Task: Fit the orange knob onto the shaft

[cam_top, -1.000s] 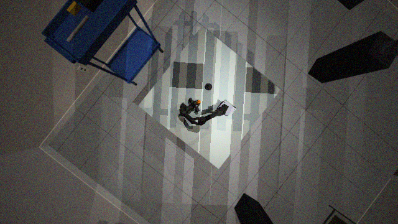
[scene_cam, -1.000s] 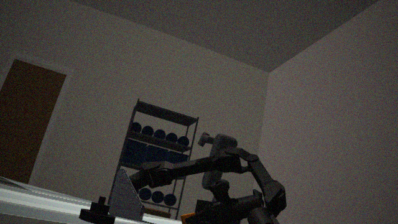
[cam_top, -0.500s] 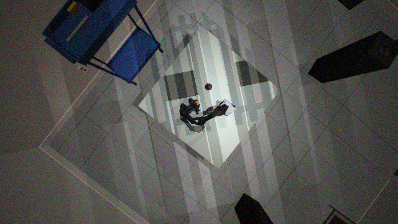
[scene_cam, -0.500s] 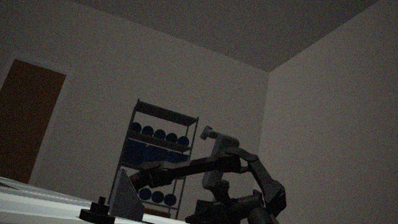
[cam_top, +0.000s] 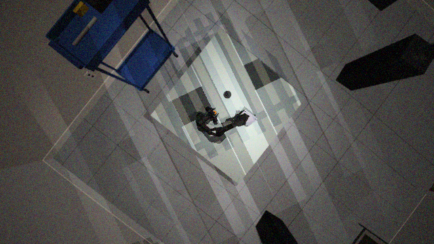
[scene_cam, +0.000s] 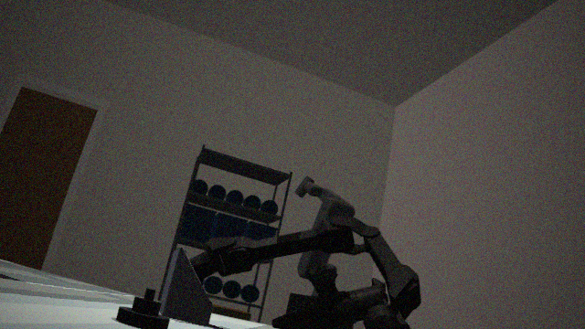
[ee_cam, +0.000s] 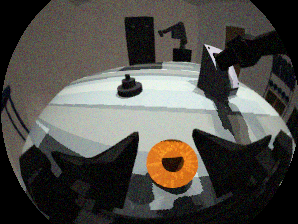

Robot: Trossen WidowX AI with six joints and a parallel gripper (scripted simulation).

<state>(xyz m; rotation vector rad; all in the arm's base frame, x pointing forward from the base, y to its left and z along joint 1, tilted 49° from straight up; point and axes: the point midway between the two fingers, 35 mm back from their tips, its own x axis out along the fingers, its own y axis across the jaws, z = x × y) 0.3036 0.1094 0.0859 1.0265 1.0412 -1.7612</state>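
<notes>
The orange knob lies 30 mm to the left of my gripper tip, 20 mm below it and 10 mm ahead of it. Round my gripper tip: dark round pedestal: 220 mm to the right, 20 mm below.
</notes>
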